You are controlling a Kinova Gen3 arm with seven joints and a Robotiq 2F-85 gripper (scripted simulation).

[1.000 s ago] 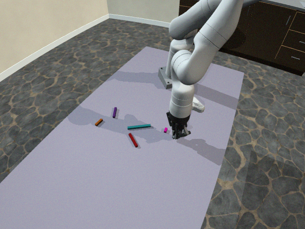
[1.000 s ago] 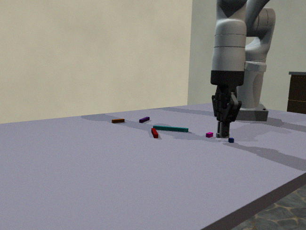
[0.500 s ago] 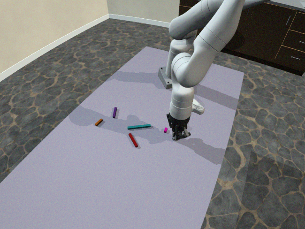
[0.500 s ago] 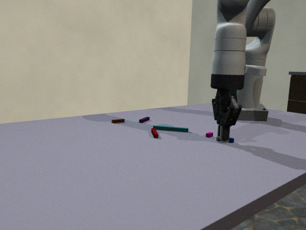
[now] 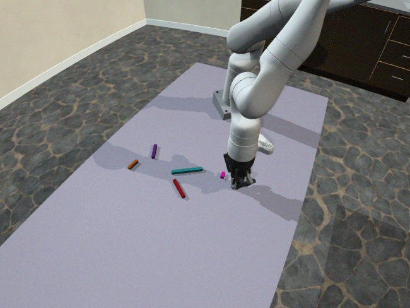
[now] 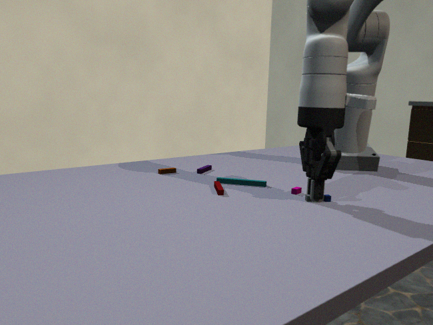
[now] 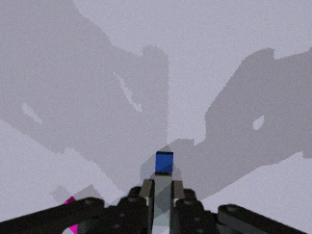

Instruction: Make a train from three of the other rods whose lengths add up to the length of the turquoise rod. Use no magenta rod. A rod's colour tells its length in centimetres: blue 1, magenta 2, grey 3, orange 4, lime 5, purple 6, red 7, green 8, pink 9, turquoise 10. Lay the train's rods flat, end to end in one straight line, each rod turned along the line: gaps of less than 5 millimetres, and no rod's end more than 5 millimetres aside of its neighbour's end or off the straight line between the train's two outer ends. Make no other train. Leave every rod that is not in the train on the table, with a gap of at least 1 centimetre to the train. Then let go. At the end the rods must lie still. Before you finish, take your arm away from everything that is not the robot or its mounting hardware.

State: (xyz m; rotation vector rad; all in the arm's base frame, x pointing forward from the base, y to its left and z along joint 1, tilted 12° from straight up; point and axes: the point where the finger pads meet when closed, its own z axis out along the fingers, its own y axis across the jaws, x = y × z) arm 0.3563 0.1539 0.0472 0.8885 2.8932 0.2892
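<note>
Now: the grey rod 1 cm below my hand. The rest, counted from my hand: blue rod: 2 cm behind, 1 cm to the left, 2 cm below; turquoise rod: 2 cm ahead, 16 cm to the right, 2 cm below; magenta rod: 2 cm behind, 5 cm to the right, 2 cm below.
</note>
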